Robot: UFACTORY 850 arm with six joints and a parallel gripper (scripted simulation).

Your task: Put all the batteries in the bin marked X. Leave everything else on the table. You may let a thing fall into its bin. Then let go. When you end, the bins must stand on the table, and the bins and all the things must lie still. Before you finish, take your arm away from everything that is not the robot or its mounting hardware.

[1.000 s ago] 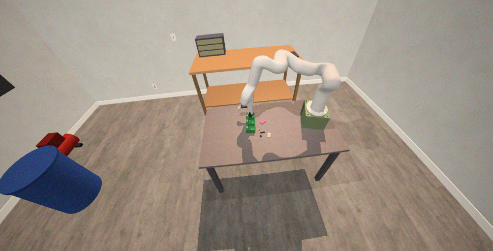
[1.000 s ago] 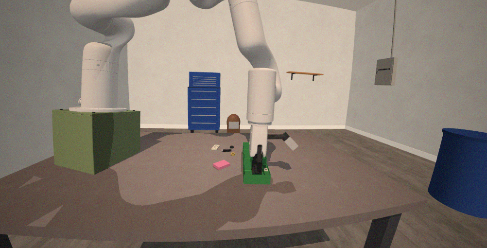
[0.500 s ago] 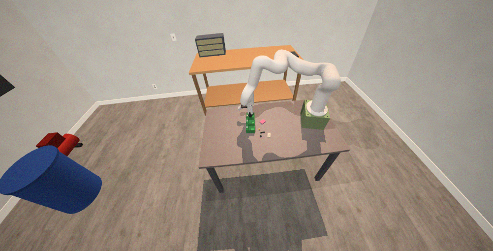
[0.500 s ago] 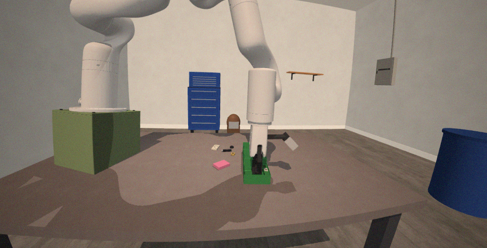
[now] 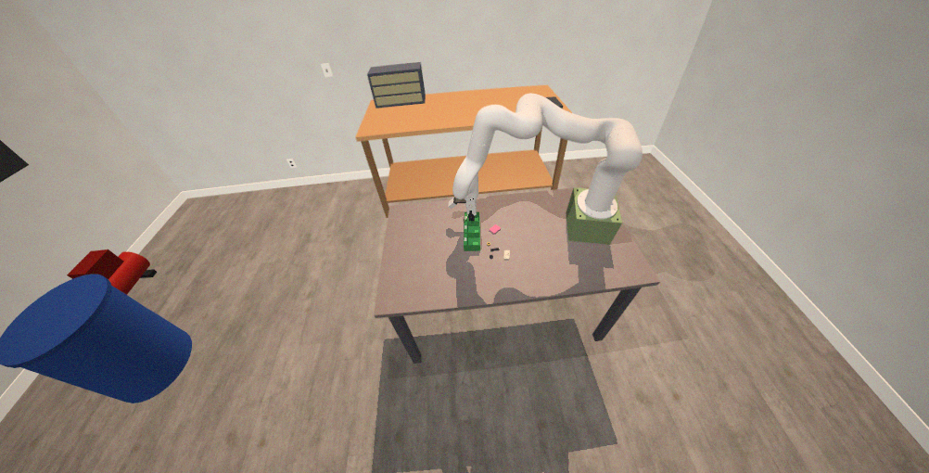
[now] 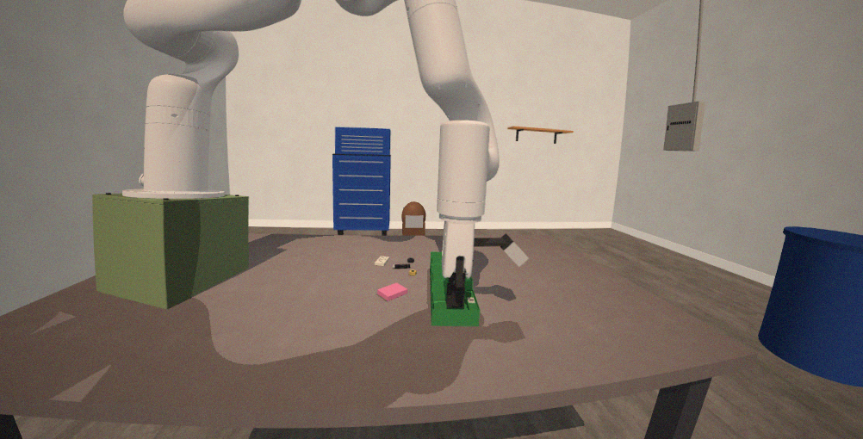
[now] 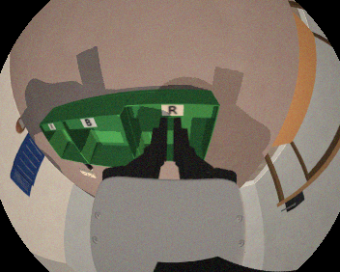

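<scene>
My hand is 80 mm to the right of the green bin, 10 mm short of it and 10 mm above it. The rest, counted from my hand: pink block (110 mm behind, 90 mm to the left, 30 mm below); then yellow ring (180 mm to the left, 50 mm behind, 30 mm below); then black cylinder (220 mm to the left, 80 mm behind, 30 mm below).
</scene>
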